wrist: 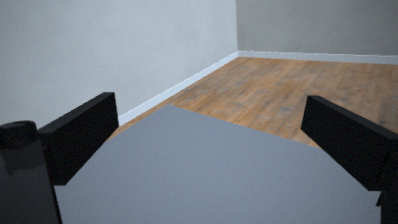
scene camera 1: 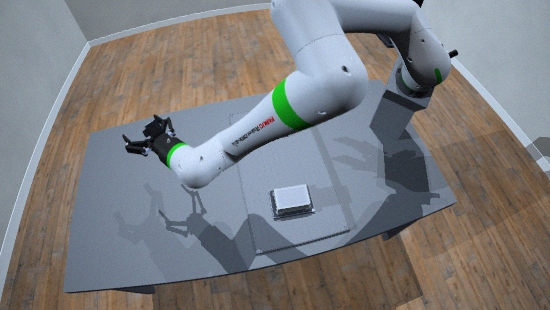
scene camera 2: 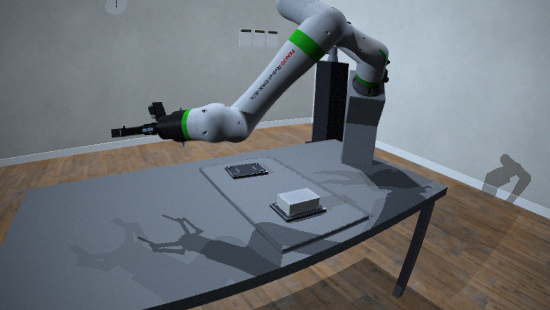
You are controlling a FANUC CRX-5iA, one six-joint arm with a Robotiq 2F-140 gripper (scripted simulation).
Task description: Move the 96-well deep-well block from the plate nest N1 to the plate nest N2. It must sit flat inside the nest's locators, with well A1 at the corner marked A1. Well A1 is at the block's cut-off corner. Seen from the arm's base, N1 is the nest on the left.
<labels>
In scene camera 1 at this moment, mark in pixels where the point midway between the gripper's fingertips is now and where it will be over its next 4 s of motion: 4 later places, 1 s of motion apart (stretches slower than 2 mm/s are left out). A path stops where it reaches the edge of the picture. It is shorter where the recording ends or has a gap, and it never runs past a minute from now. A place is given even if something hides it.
My gripper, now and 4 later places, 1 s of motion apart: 139, 127; 169, 125; 196, 133; 223, 146; 249, 162
</labels>
